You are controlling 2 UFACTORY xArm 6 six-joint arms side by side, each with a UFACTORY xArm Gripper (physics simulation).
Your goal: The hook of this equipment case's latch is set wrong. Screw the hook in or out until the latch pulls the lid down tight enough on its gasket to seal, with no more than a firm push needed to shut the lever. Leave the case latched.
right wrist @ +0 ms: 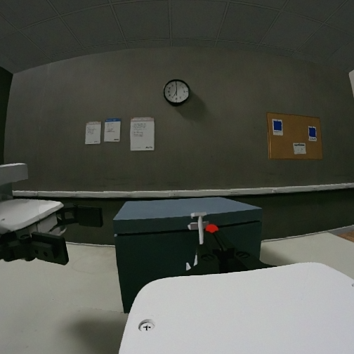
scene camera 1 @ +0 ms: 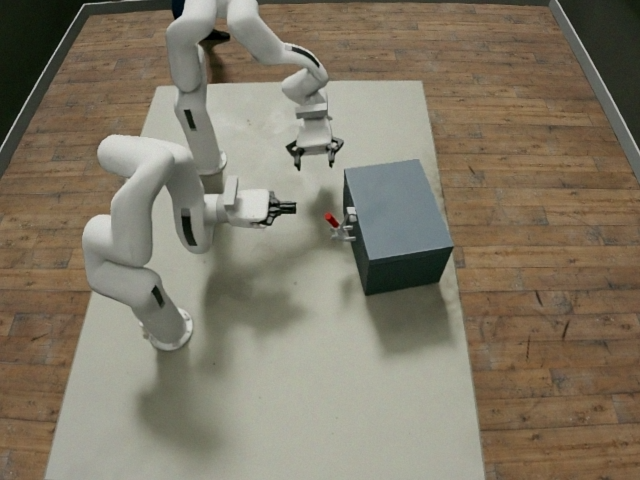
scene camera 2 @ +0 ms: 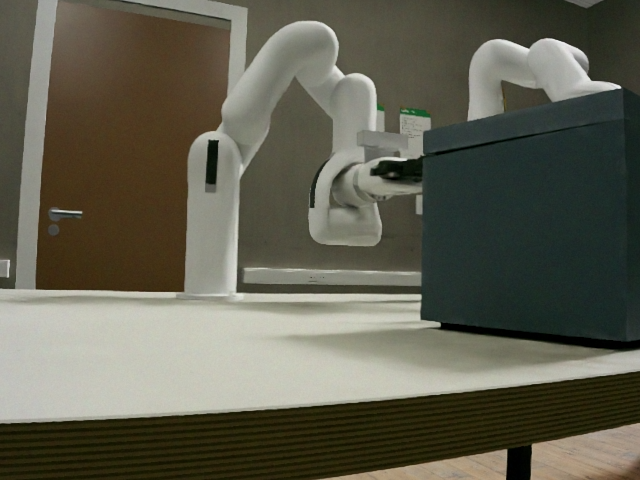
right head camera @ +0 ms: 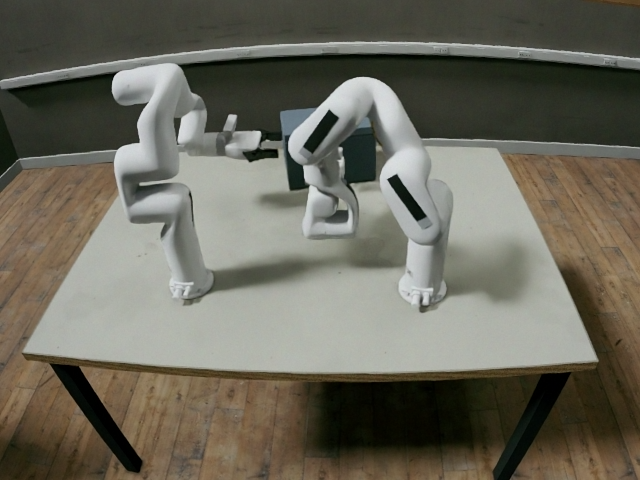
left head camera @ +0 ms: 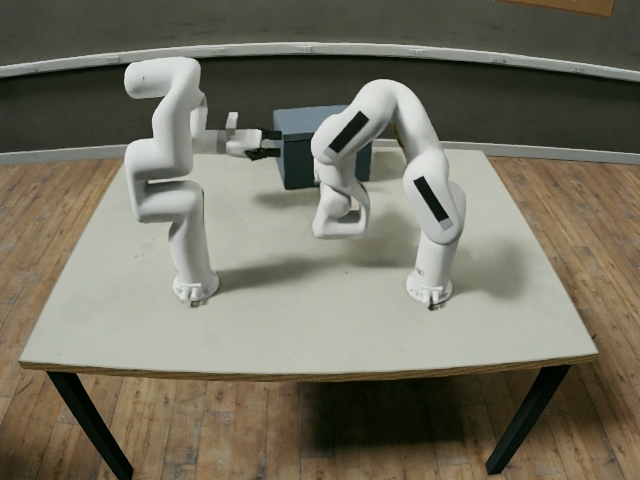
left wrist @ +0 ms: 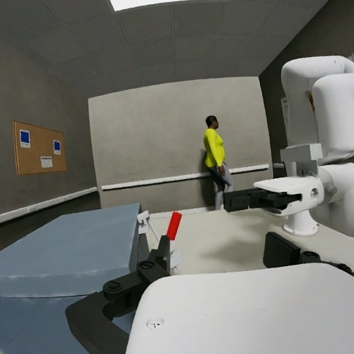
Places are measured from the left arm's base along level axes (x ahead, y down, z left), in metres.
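Pixels of known places: left gripper, fingertip midpoint: (scene camera 1: 314, 166) (right head camera: 280, 144) (left head camera: 281, 143); right gripper, fingertip midpoint: (scene camera 1: 296, 207); left arm's base at its link origin: (scene camera 1: 209, 162) (right head camera: 191, 283) (left head camera: 196, 284); right arm's base at its link origin: (scene camera 1: 171, 329) (scene camera 2: 209, 299) (right head camera: 422, 288) (left head camera: 429, 287).
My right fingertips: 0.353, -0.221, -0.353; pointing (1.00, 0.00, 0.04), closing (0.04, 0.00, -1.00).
Note:
For each thing: its top centre in the pictures, then the offset to it from my right fingertips, as dx, dy, dz. Level surfaces: height alone.
- red-gripped lever at its top centre: (scene camera 1: 332, 214) +0.094, +0.009, -0.013
- pale hook at its top centre: (scene camera 1: 351, 209) +0.144, +0.001, -0.001
- pale table at its surface level: dy +0.221
The blue-grey equipment case (left head camera: 297, 167) (right head camera: 361, 155) (scene camera 1: 403, 206) (scene camera 2: 516, 232) (left wrist: 75, 245) (right wrist: 150, 260) has its lid down, with a dark seam below it. The red-gripped lever (scene camera 1: 331, 220) (left wrist: 173, 226) (right wrist: 212, 228) juts out from the case front. The pale hook (scene camera 1: 351, 212) (right wrist: 201, 232) is at the lid's edge; its seating is unclear. My left gripper (left head camera: 280, 144) (right head camera: 279, 144) (scene camera 1: 314, 166) (left wrist: 218, 250) is open beside the case's near corner, apart from the latch. My right gripper (scene camera 1: 295, 207) (left wrist: 223, 202) is shut and empty, short of the lever. Its fingers partly hide the latch in the right wrist view.
The case stands near the far edge of the pale table (left head camera: 310, 330) (scene camera 1: 310, 403). In the head views my right arm (left head camera: 385, 103) (right head camera: 361, 98) covers part of the case and the latch. A person (left wrist: 215, 150) in a yellow top stands beyond the table.

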